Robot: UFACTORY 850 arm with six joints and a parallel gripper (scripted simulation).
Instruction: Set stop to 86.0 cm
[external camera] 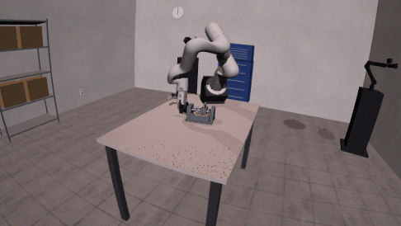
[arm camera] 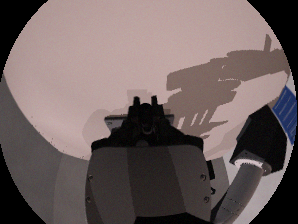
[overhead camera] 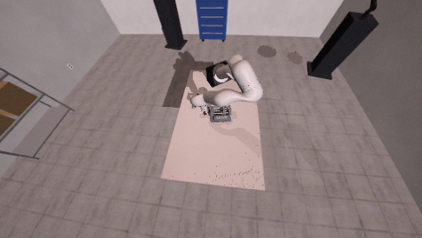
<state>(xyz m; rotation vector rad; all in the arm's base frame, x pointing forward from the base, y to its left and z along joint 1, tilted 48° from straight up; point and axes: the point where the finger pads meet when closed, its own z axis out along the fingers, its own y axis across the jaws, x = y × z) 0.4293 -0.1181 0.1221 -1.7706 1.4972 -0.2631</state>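
Now: hand 1 cm to the right of the thin dark lever.
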